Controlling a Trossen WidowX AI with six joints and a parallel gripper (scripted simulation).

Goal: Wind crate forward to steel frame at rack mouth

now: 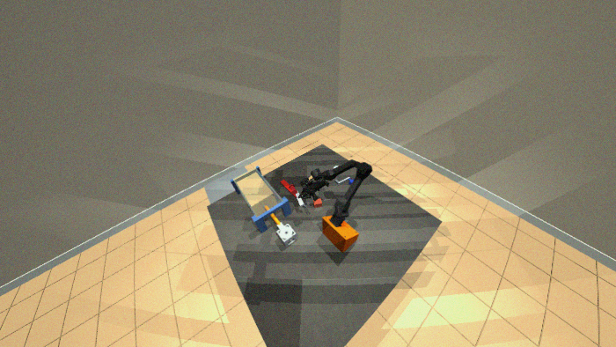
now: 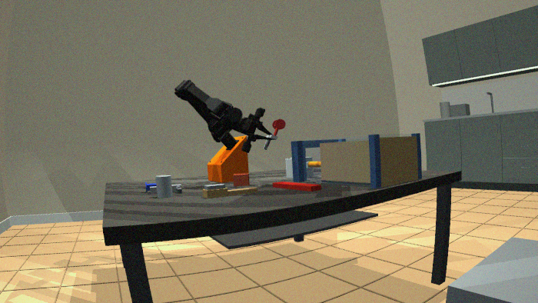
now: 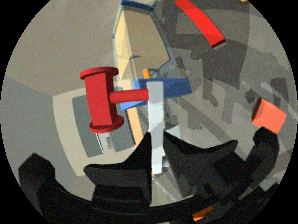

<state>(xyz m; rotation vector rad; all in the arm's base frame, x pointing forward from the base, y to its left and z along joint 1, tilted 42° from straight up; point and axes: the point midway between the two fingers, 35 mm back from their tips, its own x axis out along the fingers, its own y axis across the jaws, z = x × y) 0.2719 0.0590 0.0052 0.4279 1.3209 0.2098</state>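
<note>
Right now my gripper tip is 18 cm to the right of the grey winch, 15 cm above it and 12 cm past it. From my gripper tip the other things lie so: wooden-handled tool: 29 cm to the right, 24 cm ahead, 16 cm below; then clear-panelled cubby: 30 cm ahead, 20 cm to the left, 7 cm below; then flat red bar: 26 cm ahead, 17 cm below, 6 cm to the right.
</note>
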